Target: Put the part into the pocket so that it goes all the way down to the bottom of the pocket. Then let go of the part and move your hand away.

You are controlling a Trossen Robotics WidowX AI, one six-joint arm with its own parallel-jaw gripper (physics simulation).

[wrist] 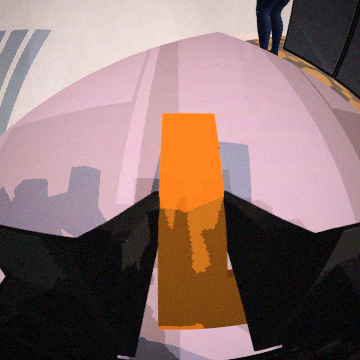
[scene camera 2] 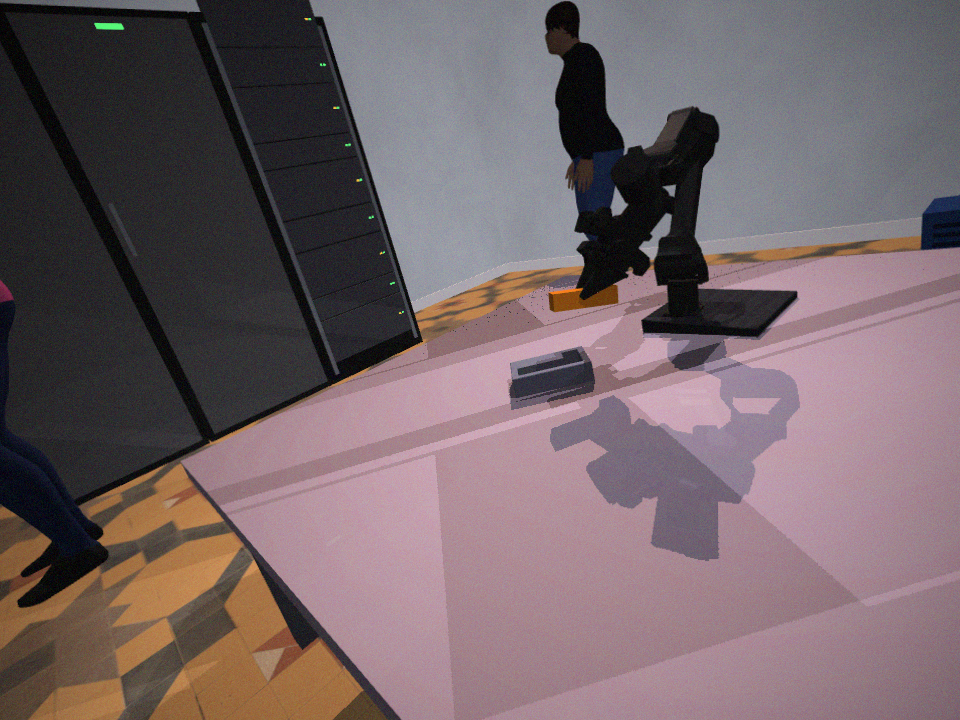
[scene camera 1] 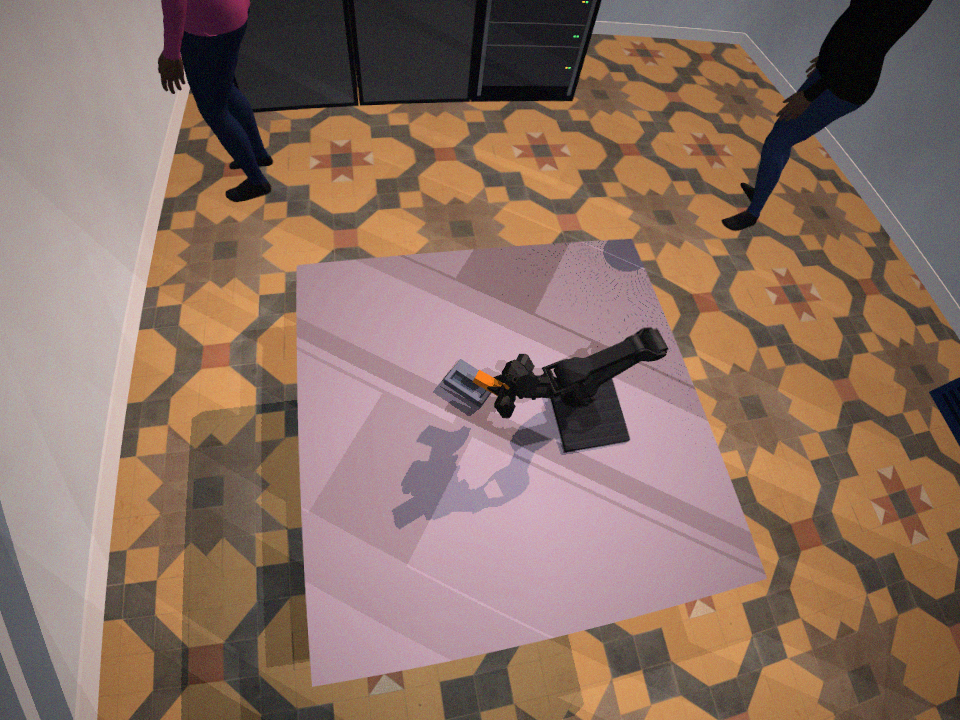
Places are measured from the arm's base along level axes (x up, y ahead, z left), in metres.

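Pixels of known places: gripper, fingertip midpoint: (wrist: 189, 198) (scene camera 2: 578, 297) (scene camera 1: 490, 383); arm's base, origin of the base link: (scene camera 2: 683, 310) (scene camera 1: 574, 398).
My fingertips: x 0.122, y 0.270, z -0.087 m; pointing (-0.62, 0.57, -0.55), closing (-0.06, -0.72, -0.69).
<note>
Ahead of a thing's pixels: the offset from my fingertips to its middle. Level surfaces: height alone.
My gripper (scene camera 1: 501, 385) (scene camera 2: 590, 292) (wrist: 189, 198) is shut on the orange part {dx -0.004, dy -0.016, dz -0.005 m} (scene camera 1: 485, 378) (scene camera 2: 563, 300) (wrist: 188, 155), a long bar that sticks out past the fingertips. The grey block with the pocket {dx -0.128, dy +0.022, dz -0.072 m} (scene camera 1: 459, 365) (scene camera 2: 552, 382) (wrist: 240, 162) sits on the table. In the second scene view its long pocket opening shows with no part in it, and the part is held well above the block, clearly apart from it. In the first scene view the part covers the block's end nearest the arm. In the wrist view the part hides much of the block.
The pink table top {dx -0.146 m} (scene camera 1: 372, 620) (scene camera 2: 348, 589) carries the arm's dark base plate (scene camera 1: 593, 426) (scene camera 2: 744, 310) and shadows of the arm. Beyond the table stand dark cabinets (scene camera 1: 414, 50) (scene camera 2: 116, 193) and people, one in a black top (scene camera 1: 849, 58) (scene camera 2: 583, 100).
</note>
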